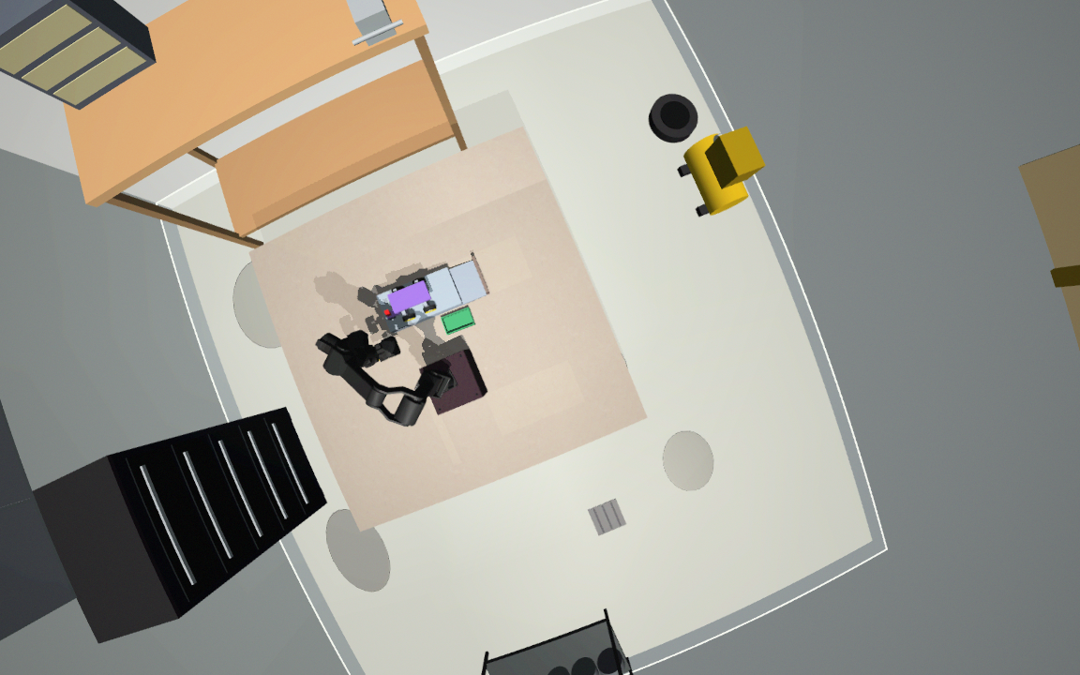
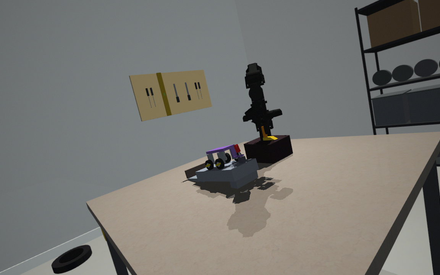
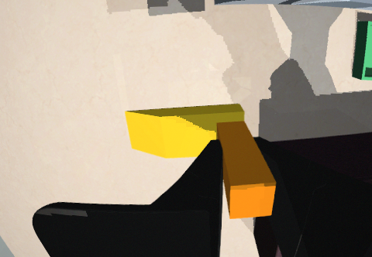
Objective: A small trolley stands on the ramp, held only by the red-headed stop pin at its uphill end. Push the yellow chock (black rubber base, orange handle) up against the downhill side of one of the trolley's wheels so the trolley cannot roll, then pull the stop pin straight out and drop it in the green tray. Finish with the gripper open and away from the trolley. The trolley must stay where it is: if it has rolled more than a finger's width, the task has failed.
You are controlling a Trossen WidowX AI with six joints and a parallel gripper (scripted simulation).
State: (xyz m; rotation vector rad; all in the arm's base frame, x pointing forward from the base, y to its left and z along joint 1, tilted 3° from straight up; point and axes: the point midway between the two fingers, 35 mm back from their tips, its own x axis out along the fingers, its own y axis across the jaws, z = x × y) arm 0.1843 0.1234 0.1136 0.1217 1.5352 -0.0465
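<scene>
Right now my gripper tip is 13 cm short of the red-headed stop pin, 6 cm to the left of it and 5 cm above it. Round my gripper tip: grey ramp: 17 cm to the right, 14 cm ahead, 13 cm below; then purple trolley: 16 cm to the right, 14 cm ahead, 6 cm below; then yellow chock: 2 cm to the left, 1 cm below.
</scene>
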